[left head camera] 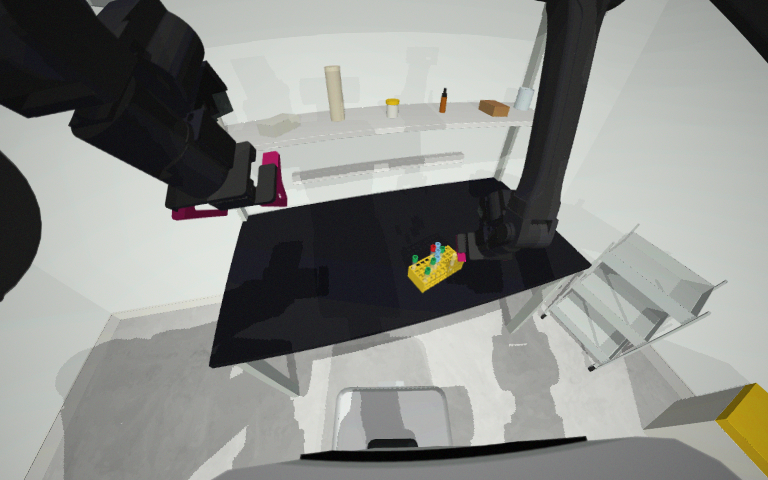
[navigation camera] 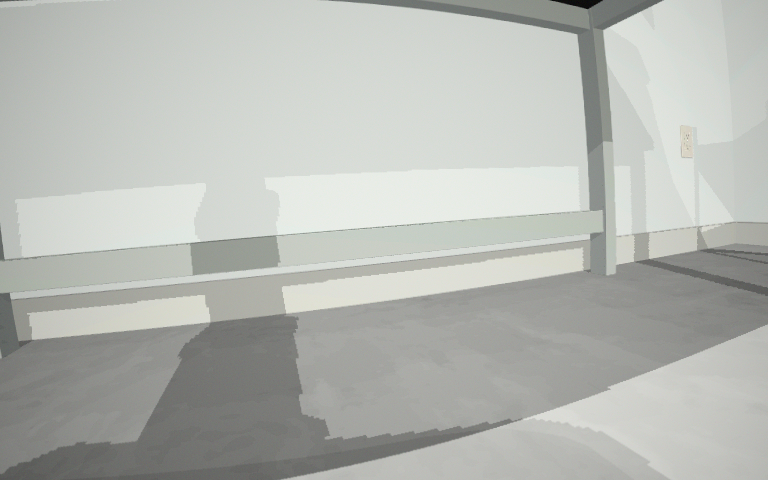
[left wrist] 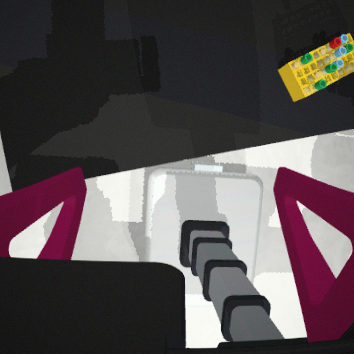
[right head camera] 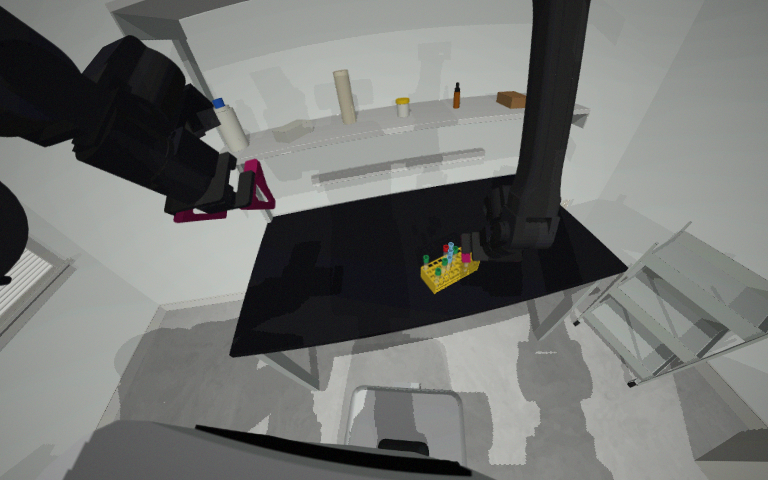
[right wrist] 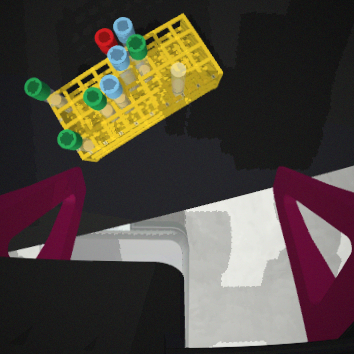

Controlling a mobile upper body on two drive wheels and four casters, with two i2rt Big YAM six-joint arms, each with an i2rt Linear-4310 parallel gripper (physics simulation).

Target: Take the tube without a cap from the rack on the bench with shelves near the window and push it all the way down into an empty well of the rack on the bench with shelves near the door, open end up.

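The yellow rack (left head camera: pixel 421 281) (right head camera: pixel 434 284) (left wrist: pixel 290 82) (right wrist: pixel 92 159) stands on the black bench and holds several tubes with green, blue and red caps. The tube without a cap (right wrist: pixel 178 77) stands upright in it, open end up, near the end away from the two outer green caps. My right gripper (left head camera: pixel 462 256) (right head camera: pixel 466 258) (right wrist: pixel 178 177) is open and empty, close to that end of the rack; in its wrist view the tube is beyond the fingertips. My left gripper (left wrist: pixel 179 177) is open and empty, raised off the bench at the left. The second rack does not show.
A shelf (left head camera: pixel 362 125) (right head camera: pixel 373 129) behind the bench (left head camera: pixel 271 316) (right head camera: pixel 283 311) carries bottles, a jar and a box. A step ladder (left head camera: pixel 628 300) (right head camera: pixel 679 322) stands at the right. A slatted window blind (right head camera: pixel 28 274) shows at the left. A yellow-faced block (left head camera: pixel 750 421) stands at the lower right.
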